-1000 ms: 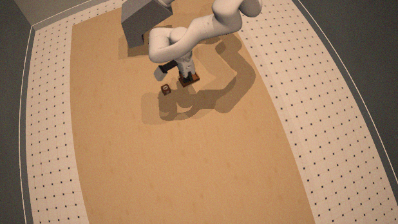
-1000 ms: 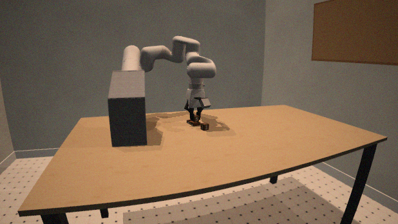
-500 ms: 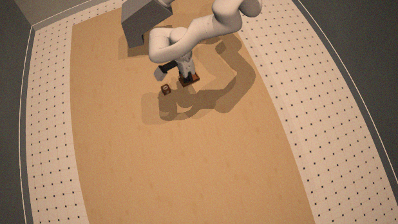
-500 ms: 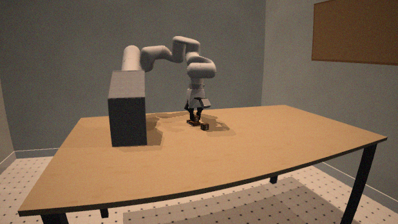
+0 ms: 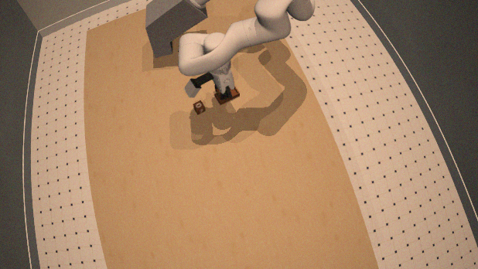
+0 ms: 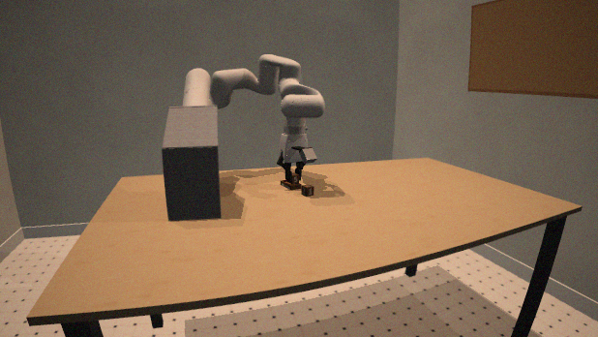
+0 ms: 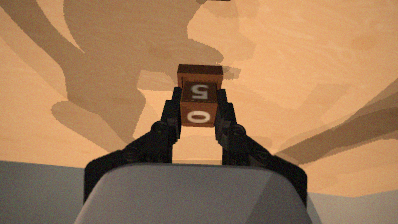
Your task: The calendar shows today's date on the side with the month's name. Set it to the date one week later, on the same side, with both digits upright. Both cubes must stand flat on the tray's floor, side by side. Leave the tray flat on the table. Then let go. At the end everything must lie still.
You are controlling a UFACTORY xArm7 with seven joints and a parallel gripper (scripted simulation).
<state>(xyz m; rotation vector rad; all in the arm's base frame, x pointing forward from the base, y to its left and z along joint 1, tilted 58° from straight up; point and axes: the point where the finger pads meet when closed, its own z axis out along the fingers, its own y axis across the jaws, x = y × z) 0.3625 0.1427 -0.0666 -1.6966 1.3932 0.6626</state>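
Now: hand 40 mm above the brown tray, 20 mm to the right of it and 10 mm past it.
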